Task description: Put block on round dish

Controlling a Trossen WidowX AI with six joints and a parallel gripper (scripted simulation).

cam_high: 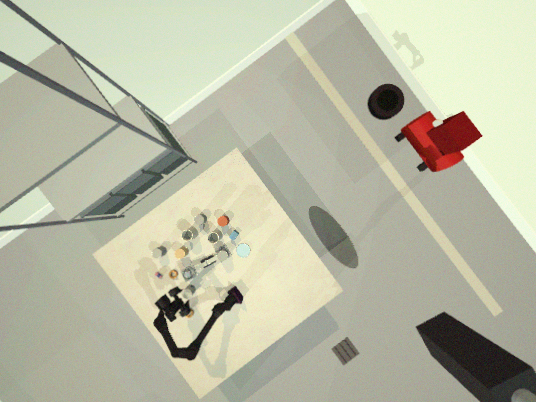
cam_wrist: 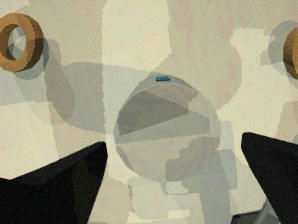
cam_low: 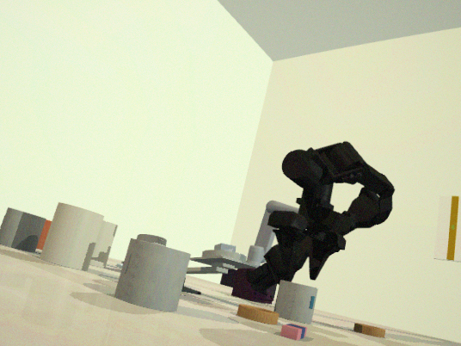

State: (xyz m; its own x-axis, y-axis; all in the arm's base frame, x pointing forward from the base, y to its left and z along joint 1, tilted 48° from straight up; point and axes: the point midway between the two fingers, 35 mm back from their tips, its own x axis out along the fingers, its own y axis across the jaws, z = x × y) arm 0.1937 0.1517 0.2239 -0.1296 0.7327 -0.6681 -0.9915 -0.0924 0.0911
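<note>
The pale block is 120 mm ahead of my gripper tip, 90 mm to the right of it and 10 mm above it. Also, from my gripper tip: balance beam: 210 mm to the right, 120 mm ahead, 40 mm below; balance: 210 mm to the right, 120 mm ahead, 60 mm below; pink-and-blue block: 200 mm ahead, 150 mm to the left, 70 mm below.
</note>
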